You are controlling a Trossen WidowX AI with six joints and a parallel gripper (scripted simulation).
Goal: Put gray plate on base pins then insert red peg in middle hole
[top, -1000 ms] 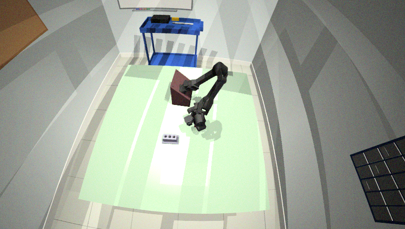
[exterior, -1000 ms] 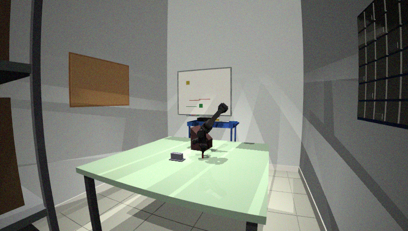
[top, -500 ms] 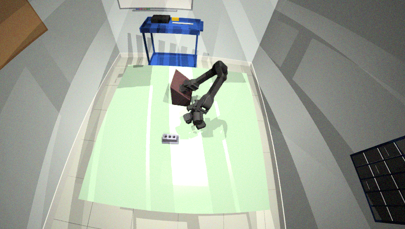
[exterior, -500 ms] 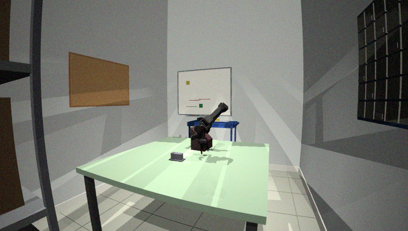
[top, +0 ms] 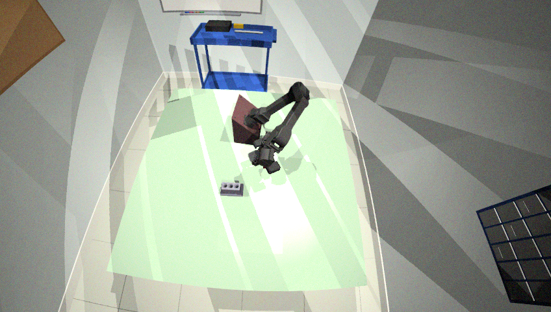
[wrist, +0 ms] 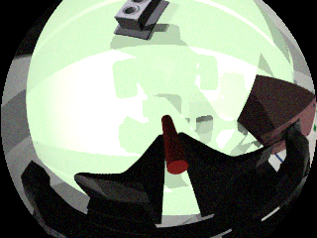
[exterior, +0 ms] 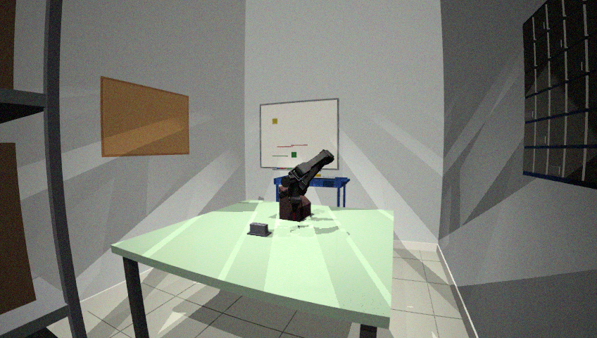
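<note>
My gripper tip is 17 cm to the left of the gray plate, 10 cm short of it and 7 cm above it. Round my gripper tip: base 17 cm to the right, 11 cm below, 10 cm ahead; then red peg right at my gripper tip.
</note>
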